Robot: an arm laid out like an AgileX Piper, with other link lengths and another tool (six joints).
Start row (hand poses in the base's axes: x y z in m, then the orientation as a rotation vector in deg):
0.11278 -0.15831 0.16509 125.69 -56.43 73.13
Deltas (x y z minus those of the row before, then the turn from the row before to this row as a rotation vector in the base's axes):
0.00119 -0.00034 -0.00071 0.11 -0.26 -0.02
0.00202 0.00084 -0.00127 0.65 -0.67 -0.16
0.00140 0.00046 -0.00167 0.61 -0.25 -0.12
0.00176 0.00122 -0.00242 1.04 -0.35 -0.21
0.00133 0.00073 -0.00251 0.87 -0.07 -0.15
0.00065 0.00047 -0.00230 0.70 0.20 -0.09
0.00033 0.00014 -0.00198 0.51 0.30 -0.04
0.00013 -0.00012 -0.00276 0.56 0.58 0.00
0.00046 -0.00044 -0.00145 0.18 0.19 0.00
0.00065 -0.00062 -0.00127 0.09 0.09 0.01
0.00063 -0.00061 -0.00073 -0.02 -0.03 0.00
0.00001 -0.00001 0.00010 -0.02 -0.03 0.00
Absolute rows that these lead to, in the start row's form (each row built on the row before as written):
0.11397 -0.15865 0.16438 125.64 -56.64 73.41
0.11599 -0.15781 0.16311 125.71 -57.60 74.01
0.11739 -0.15735 0.16144 125.96 -58.34 74.12
0.11915 -0.15613 0.15902 126.41 -59.57 74.21
0.12048 -0.15540 0.15651 126.90 -60.50 74.02
0.12113 -0.15493 0.15421 127.42 -61.12 73.56
0.12146 -0.15479 0.15223 127.88 -61.49 73.04
0.12159 -0.15491 0.14947 128.52 -61.77 72.17
0.12205 -0.15535 0.14802 128.73 -61.86 71.88
0.12270 -0.15597 0.14675 128.84 -61.90 71.75
0.12333 -0.15658 0.14602 128.81 -61.89 71.79
0.12334 -0.15659 0.14612 128.78 -61.88 71.83

